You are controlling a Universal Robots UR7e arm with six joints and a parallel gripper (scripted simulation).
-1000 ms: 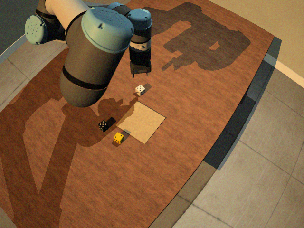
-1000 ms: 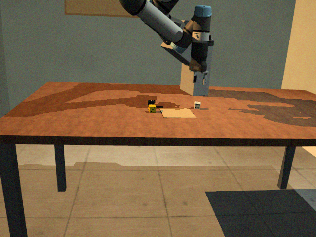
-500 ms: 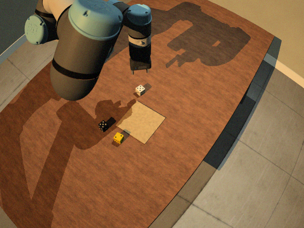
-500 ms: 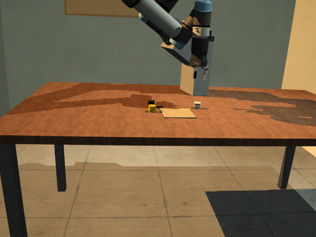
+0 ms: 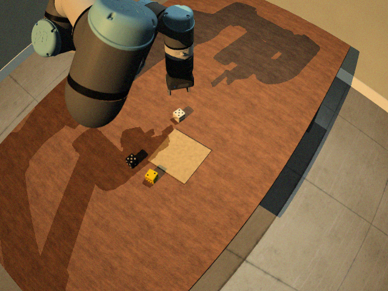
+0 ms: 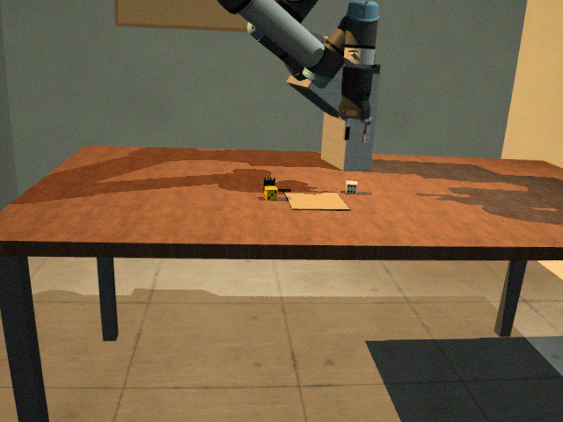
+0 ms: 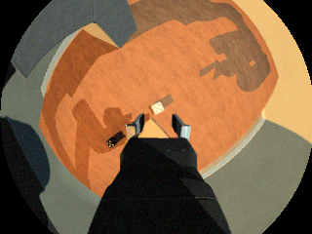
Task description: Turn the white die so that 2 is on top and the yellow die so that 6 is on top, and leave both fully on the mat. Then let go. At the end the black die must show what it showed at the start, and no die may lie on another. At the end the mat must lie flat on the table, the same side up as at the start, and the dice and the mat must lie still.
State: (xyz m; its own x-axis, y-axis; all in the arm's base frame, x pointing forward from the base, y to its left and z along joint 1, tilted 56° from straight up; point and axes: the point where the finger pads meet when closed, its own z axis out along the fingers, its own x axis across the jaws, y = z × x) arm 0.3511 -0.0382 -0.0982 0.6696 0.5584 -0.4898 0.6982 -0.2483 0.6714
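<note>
Now: the white die 14 cm below my hand. Round my hand: yellow die (6 cm ahead, 23 cm to the right, 14 cm below); then tan mat (8 cm ahead, 12 cm to the right, 16 cm below); then black die (3 cm behind, 22 cm to the right, 14 cm below).
</note>
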